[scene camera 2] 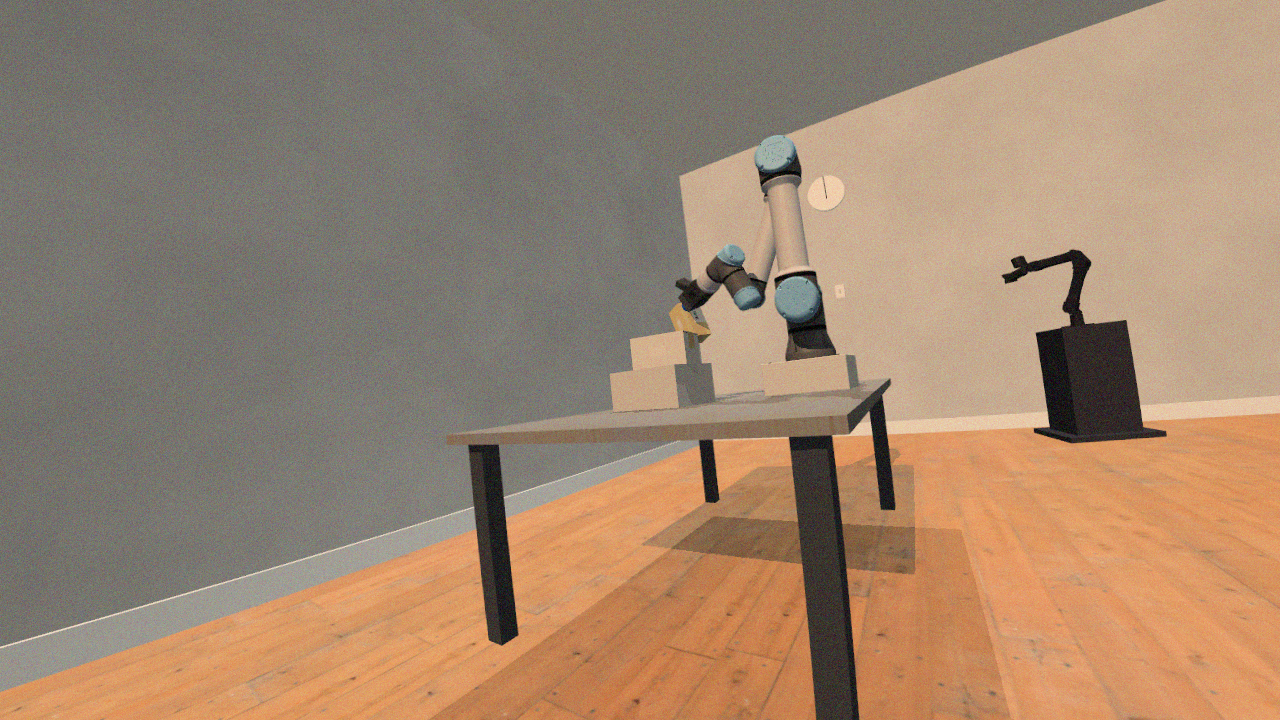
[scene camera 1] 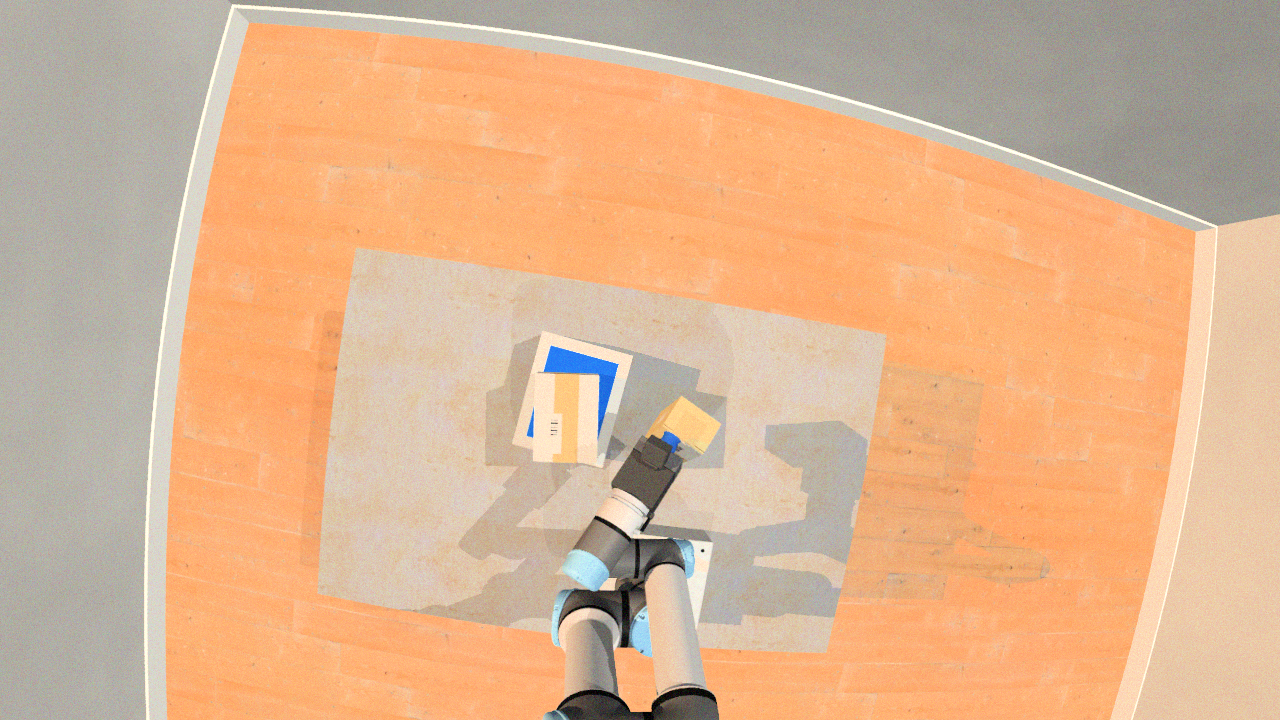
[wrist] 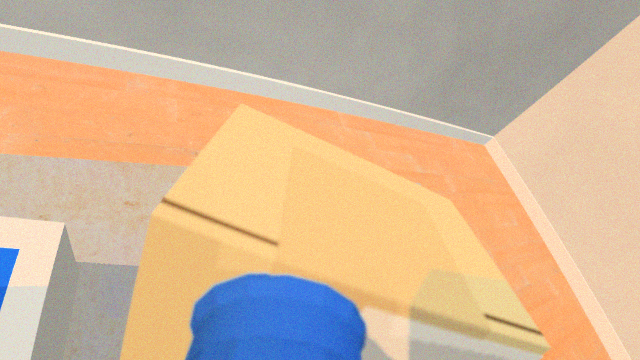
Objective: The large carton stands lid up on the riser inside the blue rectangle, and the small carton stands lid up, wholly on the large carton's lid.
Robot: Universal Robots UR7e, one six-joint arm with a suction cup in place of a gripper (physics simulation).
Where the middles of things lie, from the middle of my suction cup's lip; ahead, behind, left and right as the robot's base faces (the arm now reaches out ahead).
Labels:
Right now the small carton (scene camera 1: 695, 429) is 6 cm below my suction cup, 3 cm to the right of it and 1 cm ahead of it. The rest, counted from my suction cup: large carton (scene camera 1: 566, 404) (19 cm to the left, 17 cm below, 4 cm ahead); then riser (scene camera 1: 555, 353) (28 cm below, 17 cm to the left, 6 cm ahead).

